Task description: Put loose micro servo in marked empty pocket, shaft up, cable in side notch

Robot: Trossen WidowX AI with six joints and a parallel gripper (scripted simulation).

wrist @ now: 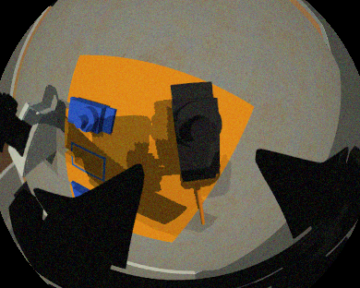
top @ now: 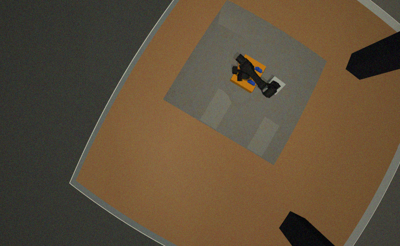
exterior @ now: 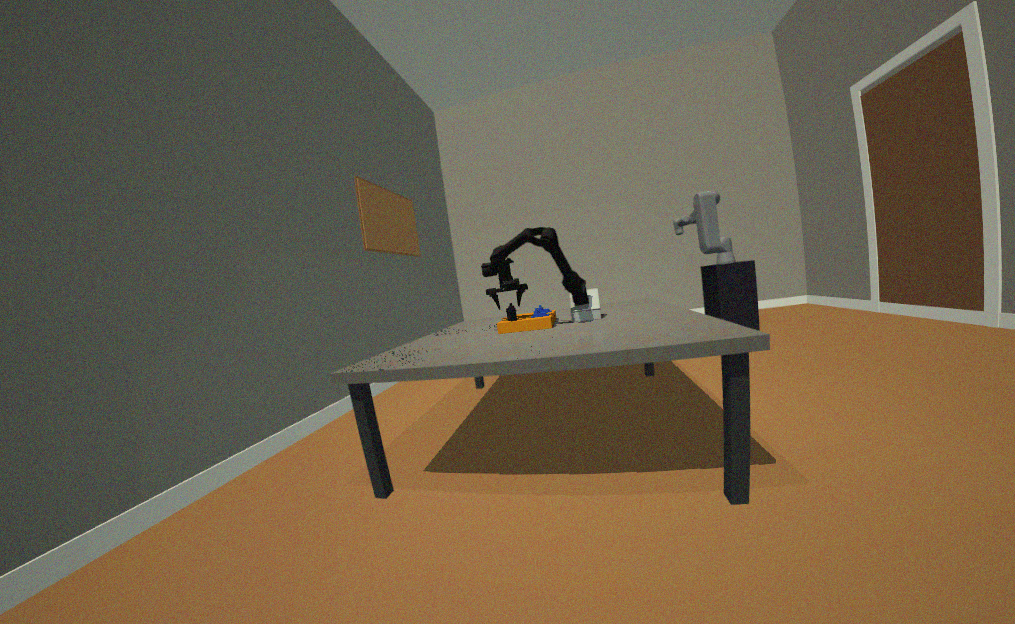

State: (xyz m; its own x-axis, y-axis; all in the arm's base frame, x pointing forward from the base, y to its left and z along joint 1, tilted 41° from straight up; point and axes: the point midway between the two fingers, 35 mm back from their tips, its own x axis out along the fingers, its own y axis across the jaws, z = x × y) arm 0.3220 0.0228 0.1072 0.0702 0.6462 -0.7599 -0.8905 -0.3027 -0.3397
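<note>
The orange deck lies 90 mm to the right of my gripper tip, 80 mm below it and 30 mm behind it.
</note>
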